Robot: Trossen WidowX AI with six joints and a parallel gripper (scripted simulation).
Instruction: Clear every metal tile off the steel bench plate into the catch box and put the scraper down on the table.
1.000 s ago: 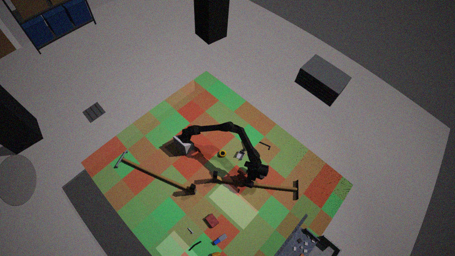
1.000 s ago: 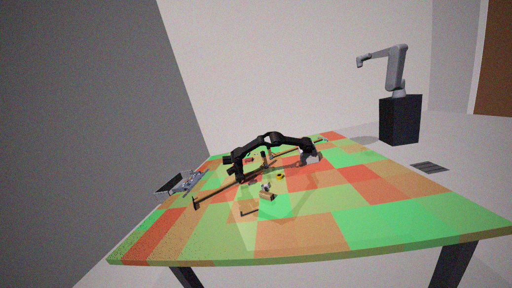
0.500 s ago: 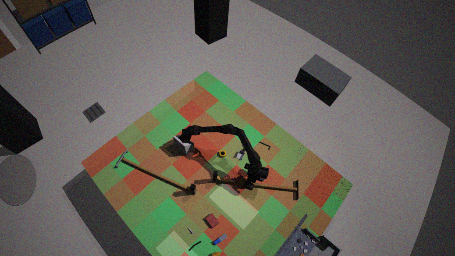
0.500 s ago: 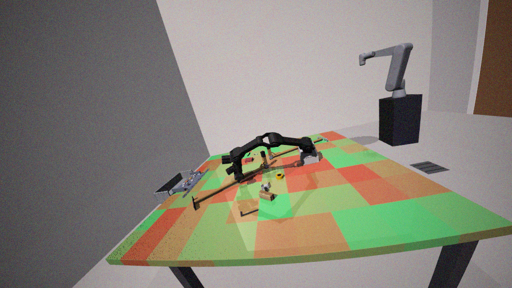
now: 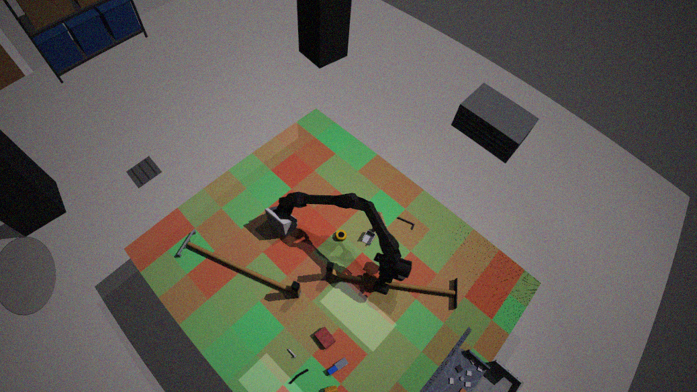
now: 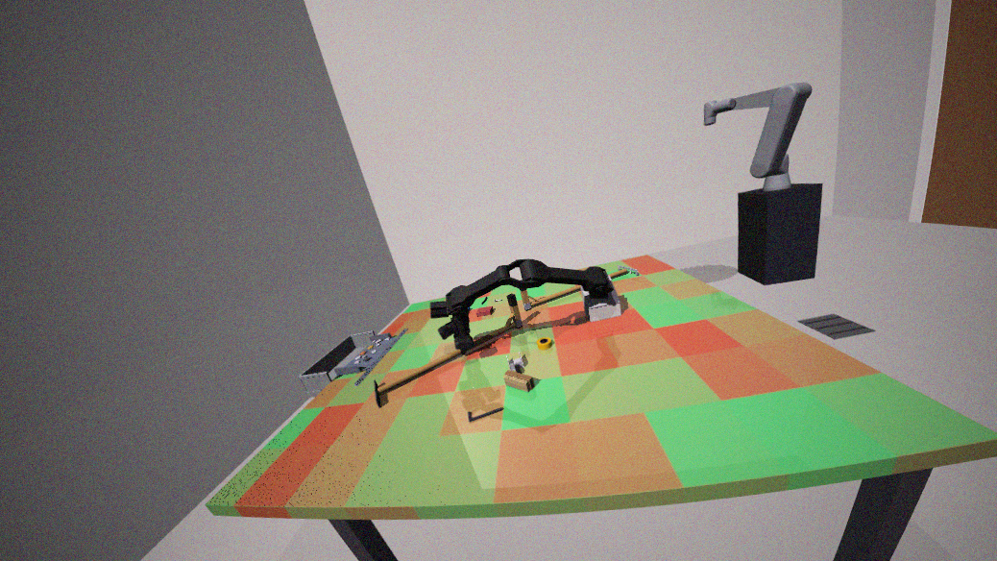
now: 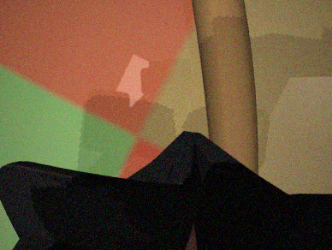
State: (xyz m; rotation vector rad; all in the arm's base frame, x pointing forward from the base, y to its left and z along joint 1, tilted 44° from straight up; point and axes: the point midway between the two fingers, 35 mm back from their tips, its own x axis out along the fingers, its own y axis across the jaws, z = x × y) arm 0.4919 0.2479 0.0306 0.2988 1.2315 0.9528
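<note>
Right now my gripper tip is 30 mm short of the long scraper and 50 mm below it. Round my gripper tip: wooden block 240 mm behind, 170 mm to the left, 10 mm above; then yellow tape roll 300 mm behind, 30 mm to the right; then hex key 140 mm behind, 280 mm to the left, 10 mm below.
</note>
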